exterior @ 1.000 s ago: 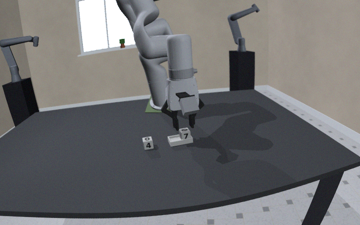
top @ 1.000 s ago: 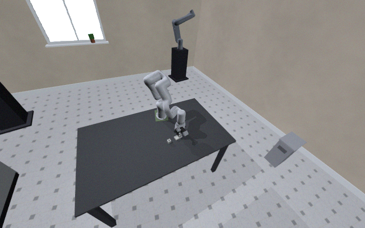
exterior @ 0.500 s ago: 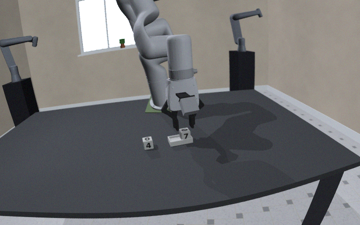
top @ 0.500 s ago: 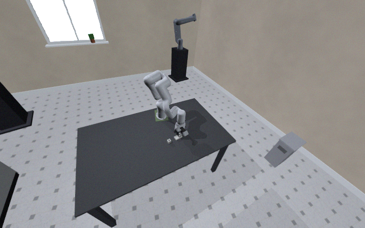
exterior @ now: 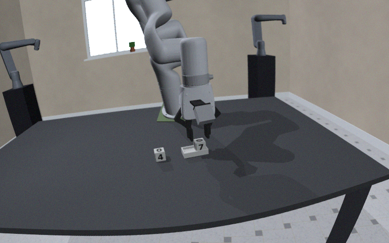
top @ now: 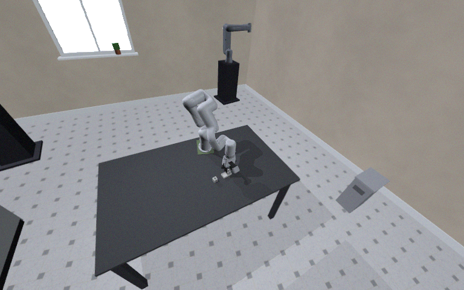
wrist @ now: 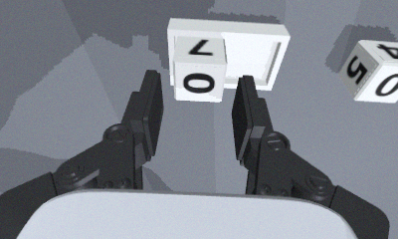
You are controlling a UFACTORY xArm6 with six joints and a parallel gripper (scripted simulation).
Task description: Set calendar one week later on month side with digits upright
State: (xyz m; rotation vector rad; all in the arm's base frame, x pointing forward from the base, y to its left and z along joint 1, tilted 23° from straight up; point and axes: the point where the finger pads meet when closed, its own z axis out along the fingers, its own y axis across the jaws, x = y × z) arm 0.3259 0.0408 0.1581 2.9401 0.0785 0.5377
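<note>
Now: the white calendar tray 2 cm to the right of my hand and 6 cm below it.
</note>
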